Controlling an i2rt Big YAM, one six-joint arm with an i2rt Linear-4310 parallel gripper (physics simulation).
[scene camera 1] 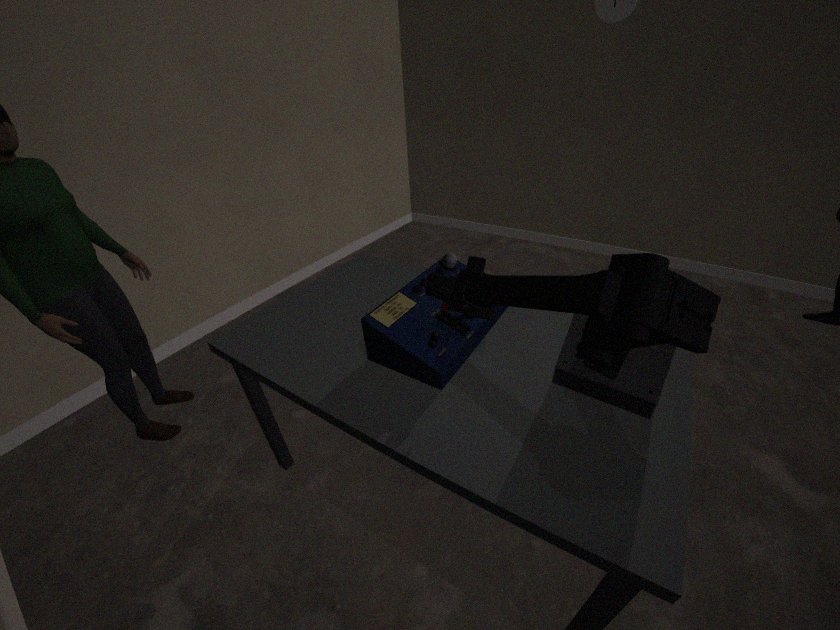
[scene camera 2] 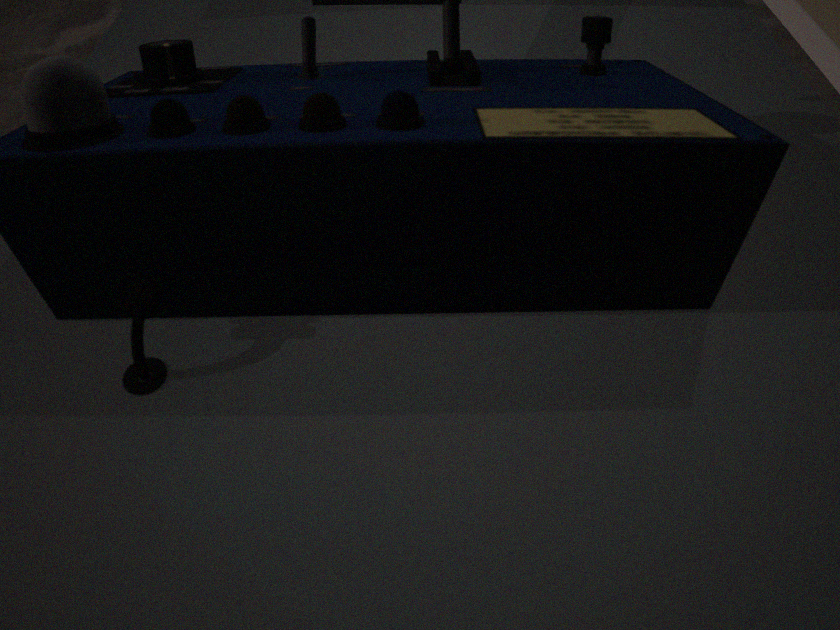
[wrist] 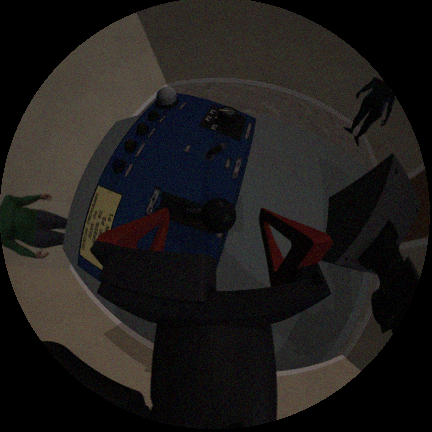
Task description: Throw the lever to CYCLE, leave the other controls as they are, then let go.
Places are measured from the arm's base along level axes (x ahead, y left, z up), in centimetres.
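Pixels of known places: gripper, fingertip midpoint: [wrist: 213, 212]; arm's base, link origin: [scene camera 1: 608, 351] [wrist: 378, 245].
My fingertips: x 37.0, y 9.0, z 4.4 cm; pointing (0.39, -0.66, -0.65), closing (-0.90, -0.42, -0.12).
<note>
For each thing: its middle in the pictures, then the offset to it from my fingertips. "spot": a spot on its surface instead. Level surfaces: height alone.
- lever, body centre: [scene camera 2: 450, 13] [wrist: 201, 213] [scene camera 1: 463, 316] dz -4.3, dx +2.4, dy +0.1 cm
- pale label, surface spot: [wrist: 154, 200] spot: dz -5.9, dx +11.5, dy +1.2 cm
- toggle, body centre: [scene camera 2: 308, 44] [wrist: 215, 149] dz -5.8, dx +6.0, dy -11.6 cm
- rotary selector, body centre: [scene camera 2: 168, 62] [wrist: 226, 115] dz -6.2, dx +8.5, dy -23.3 cm
- small black knob, body centre: [scene camera 2: 596, 29] dz -4.5, dx +3.1, dy +12.3 cm
- white dome, surface spot: [scene camera 2: 66, 98] spot: dz +1.0, dx +25.6, dy -20.7 cm
- yellow note, surface spot: [scene camera 2: 603, 123] [wrist: 94, 226] [scene camera 1: 392, 308] spot: dz -2.3, dx +20.4, dy +11.2 cm
- table, surface height: dz -16.4 cm
The blue console [scene camera 1: 424, 333] [scene camera 2: 529, 88] [wrist: 175, 165] carries a lever [scene camera 2: 450, 30] [wrist: 219, 215] with a dark round knob. In the wrist view the knob is at the robot-side end of its dark slot, and a pale label [wrist: 154, 200], too dim to read now, is at the opposite end. My gripper [wrist: 213, 212] is open and empty; its red fingertips appear on either side of the knob in the wrist view, with their height relative to it unclear. Other controls are a toggle [scene camera 2: 309, 47] [wrist: 216, 151], a rotary selector [scene camera 2: 167, 61] [wrist: 226, 115] and a small black knob [scene camera 2: 596, 33].
A white dome [scene camera 1: 449, 260] [scene camera 2: 66, 98] [wrist: 166, 96] and a row of dark lamps line the console's far edge beside a yellow note [scene camera 1: 393, 309] [scene camera 2: 603, 123] [wrist: 100, 225]. The arm's base stands on the table [scene camera 1: 474, 434]. A person in green [scene camera 1: 47, 230] [wrist: 20, 220] stands beyond the table.
</note>
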